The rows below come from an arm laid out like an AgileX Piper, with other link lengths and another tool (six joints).
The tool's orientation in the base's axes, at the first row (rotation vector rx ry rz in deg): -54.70, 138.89, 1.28
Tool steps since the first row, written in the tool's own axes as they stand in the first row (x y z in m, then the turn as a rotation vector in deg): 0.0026, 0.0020, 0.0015, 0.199, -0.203, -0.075; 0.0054, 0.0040, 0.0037, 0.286, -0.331, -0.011; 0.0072, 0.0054, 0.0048, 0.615, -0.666, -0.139; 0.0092, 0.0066, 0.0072, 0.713, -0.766, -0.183; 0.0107, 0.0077, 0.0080, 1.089, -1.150, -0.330; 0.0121, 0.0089, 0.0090, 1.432, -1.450, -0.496; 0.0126, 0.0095, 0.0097, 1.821, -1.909, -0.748; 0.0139, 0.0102, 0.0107, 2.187, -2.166, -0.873; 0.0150, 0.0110, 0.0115, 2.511, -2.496, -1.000; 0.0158, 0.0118, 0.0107, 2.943, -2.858, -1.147
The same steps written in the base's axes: -0.0022, 0.0002, -0.0029, -0.027, -0.293, 0.004; -0.0041, 0.0003, -0.0065, 0.032, -0.431, -0.071; -0.0056, 0.0005, -0.0085, -0.015, -0.915, -0.062; -0.0064, 0.0006, -0.0118, -0.032, -1.061, -0.054; -0.0077, 0.0007, -0.0134, -0.085, -1.615, -0.042; -0.0088, 0.0009, -0.0151, -0.181, -2.090, -0.013; -0.0092, 0.0012, -0.0160, -0.243, -2.730, 0.096; -0.0100, 0.0011, -0.0176, -0.361, -3.178, 0.071; -0.0108, 0.0011, -0.0190, -0.408, -3.655, 0.082; -0.0121, 0.0011, -0.0188, -0.509, -4.229, 0.062
